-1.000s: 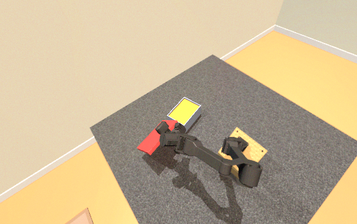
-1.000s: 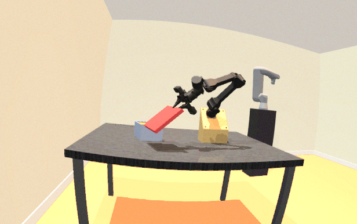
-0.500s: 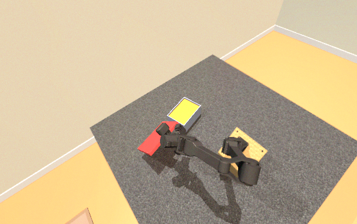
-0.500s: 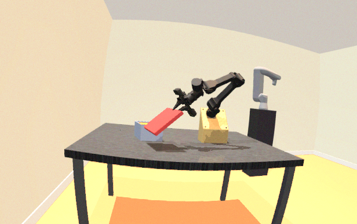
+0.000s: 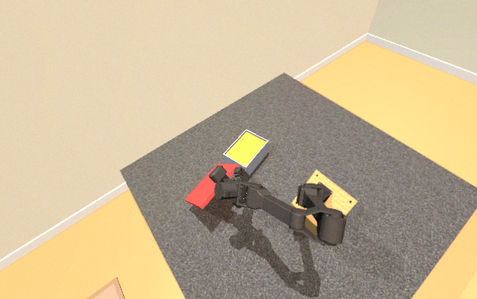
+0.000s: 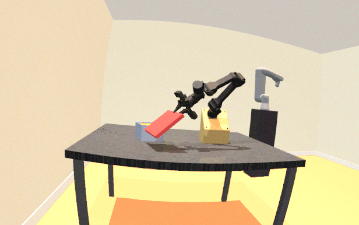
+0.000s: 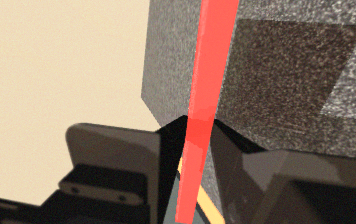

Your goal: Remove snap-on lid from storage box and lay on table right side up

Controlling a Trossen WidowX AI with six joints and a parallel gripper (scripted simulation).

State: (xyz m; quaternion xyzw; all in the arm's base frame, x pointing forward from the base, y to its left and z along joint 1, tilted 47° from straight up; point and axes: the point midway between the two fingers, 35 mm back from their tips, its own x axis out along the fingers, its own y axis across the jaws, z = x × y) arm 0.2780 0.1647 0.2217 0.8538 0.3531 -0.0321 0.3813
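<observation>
Right now my gripper tip is 60 mm short of the red lid, 50 mm above it and 10 mm to the right of it. Round my gripper tip: storage box (250 mm to the right, 140 mm below, 130 mm ahead).
</observation>
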